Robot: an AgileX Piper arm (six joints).
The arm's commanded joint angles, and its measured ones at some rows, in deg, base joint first. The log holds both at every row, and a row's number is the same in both.
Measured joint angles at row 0: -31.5, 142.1, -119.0, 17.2, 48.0, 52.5
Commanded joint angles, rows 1 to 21: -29.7, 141.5, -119.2, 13.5, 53.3, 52.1; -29.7, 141.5, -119.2, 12.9, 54.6, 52.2; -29.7, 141.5, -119.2, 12.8, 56.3, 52.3; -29.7, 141.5, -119.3, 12.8, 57.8, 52.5; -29.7, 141.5, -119.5, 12.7, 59.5, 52.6; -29.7, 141.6, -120.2, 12.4, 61.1, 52.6; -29.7, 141.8, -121.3, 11.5, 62.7, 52.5; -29.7, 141.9, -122.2, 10.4, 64.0, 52.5; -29.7, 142.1, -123.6, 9.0, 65.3, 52.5; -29.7, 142.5, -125.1, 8.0, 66.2, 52.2; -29.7, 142.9, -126.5, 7.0, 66.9, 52.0; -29.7, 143.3, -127.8, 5.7, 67.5, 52.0; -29.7, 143.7, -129.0, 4.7, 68.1, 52.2; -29.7, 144.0, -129.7, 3.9, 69.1, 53.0; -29.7, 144.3, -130.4, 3.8, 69.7, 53.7; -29.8, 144.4, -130.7, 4.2, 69.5, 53.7; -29.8, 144.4, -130.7, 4.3, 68.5, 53.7; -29.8, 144.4, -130.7, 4.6, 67.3, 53.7; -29.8, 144.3, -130.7, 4.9, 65.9, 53.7; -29.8, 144.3, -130.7, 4.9, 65.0, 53.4; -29.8, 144.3, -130.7, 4.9, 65.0, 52.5
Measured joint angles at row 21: -29.7, 144.3, -130.1, 5.0, 67.4, 53.5
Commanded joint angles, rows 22 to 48: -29.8, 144.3, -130.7, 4.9, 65.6, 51.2; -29.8, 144.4, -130.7, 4.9, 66.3, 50.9; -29.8, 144.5, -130.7, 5.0, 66.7, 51.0; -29.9, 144.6, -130.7, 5.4, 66.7, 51.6; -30.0, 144.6, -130.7, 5.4, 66.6, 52.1; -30.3, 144.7, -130.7, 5.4, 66.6, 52.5; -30.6, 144.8, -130.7, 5.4, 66.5, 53.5; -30.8, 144.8, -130.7, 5.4, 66.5, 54.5; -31.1, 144.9, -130.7, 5.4, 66.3, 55.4; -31.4, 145.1, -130.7, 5.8, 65.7, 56.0; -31.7, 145.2, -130.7, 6.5, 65.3, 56.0; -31.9, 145.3, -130.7, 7.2, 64.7, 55.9; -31.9, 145.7, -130.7, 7.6, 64.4, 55.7; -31.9, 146.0, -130.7, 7.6, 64.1, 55.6; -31.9, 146.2, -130.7, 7.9, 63.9, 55.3; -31.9, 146.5, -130.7, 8.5, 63.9, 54.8; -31.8, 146.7, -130.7, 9.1, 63.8, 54.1; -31.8, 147.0, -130.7, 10.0, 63.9, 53.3; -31.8, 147.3, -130.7, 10.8, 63.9, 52.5; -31.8, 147.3, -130.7, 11.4, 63.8, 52.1; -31.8, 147.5, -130.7, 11.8, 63.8, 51.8; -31.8, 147.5, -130.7, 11.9, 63.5, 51.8; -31.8, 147.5, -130.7, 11.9, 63.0, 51.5; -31.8, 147.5, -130.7, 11.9, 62.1, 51.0; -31.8, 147.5, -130.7, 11.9, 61.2, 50.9; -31.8, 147.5, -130.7, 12.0, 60.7, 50.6; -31.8, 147.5, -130.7, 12.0, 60.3, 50.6
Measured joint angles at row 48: -31.9, 148.0, -130.2, 11.5, 62.9, 52.0
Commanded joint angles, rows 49 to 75: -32.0, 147.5, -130.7, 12.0, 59.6, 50.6; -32.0, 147.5, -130.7, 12.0, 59.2, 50.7; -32.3, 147.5, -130.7, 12.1, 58.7, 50.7; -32.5, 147.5, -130.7, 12.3, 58.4, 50.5; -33.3, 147.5, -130.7, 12.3, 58.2, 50.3; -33.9, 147.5, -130.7, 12.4, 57.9, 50.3; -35.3, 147.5, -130.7, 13.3, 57.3, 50.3; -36.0, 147.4, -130.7, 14.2, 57.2, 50.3; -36.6, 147.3, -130.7, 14.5, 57.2, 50.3; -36.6, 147.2, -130.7, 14.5, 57.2, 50.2; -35.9, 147.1, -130.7, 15.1, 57.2, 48.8; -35.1, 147.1, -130.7, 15.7, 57.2, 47.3; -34.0, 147.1, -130.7, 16.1, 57.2, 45.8; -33.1, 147.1, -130.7, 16.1, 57.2, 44.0; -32.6, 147.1, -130.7, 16.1, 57.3, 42.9; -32.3, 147.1, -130.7, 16.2, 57.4, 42.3; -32.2, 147.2, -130.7, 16.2, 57.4, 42.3; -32.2, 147.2, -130.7, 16.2, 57.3, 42.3; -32.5, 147.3, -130.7, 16.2, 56.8, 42.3; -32.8, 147.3, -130.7, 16.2, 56.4, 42.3; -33.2, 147.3, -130.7, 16.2, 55.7, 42.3; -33.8, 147.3, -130.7, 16.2, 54.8, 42.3; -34.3, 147.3, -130.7, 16.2, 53.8, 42.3; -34.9, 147.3, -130.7, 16.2, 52.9, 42.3; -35.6, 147.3, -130.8, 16.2, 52.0, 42.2; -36.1, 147.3, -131.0, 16.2, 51.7, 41.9; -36.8, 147.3, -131.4, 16.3, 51.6, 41.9
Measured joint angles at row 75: -34.3, 148.0, -130.3, 16.6, 54.1, 43.0
